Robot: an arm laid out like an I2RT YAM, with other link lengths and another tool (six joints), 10 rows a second.
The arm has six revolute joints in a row. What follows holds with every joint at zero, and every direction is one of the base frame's. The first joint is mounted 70 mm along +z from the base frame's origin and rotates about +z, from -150 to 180 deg. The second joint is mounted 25.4 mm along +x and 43.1 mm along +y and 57.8 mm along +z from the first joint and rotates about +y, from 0 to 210 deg. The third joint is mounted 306.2 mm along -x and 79.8 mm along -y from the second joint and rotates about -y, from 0 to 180 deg. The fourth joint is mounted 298.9 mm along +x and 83.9 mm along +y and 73.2 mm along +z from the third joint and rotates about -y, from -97 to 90 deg. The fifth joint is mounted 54.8 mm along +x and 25.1 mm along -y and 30 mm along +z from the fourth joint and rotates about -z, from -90 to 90 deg. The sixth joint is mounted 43.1 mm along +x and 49 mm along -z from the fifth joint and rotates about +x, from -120 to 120 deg. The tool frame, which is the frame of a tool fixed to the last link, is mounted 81 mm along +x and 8 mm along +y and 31 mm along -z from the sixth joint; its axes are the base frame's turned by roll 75.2, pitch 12.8 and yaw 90 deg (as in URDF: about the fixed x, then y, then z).
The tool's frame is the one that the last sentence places.
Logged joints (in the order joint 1, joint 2, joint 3, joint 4, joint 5, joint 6), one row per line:
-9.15, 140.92, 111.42, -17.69, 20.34, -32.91
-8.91, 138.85, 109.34, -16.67, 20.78, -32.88
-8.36, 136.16, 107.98, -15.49, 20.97, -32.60
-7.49, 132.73, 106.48, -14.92, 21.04, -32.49
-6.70, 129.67, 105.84, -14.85, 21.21, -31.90
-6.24, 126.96, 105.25, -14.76, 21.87, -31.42
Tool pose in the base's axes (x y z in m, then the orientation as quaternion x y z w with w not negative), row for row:
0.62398, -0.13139, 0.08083, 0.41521, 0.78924, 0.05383, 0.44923
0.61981, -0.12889, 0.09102, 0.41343, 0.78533, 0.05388, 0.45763
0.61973, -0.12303, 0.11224, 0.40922, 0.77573, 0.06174, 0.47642
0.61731, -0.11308, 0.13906, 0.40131, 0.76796, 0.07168, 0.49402
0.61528, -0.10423, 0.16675, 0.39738, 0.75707, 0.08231, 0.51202
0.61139, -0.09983, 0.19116, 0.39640, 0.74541, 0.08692, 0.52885
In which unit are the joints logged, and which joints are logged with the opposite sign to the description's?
The joints are logged in degrees. Opposite sign: none.
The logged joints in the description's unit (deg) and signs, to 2 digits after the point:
-9.15, 140.92, 111.42, -17.69, 20.34, -32.91
-8.91, 138.85, 109.34, -16.67, 20.78, -32.88
-8.36, 136.16, 107.98, -15.49, 20.97, -32.60
-7.49, 132.73, 106.48, -14.92, 21.04, -32.49
-6.70, 129.67, 105.84, -14.85, 21.21, -31.90
-6.24, 126.96, 105.25, -14.76, 21.87, -31.42

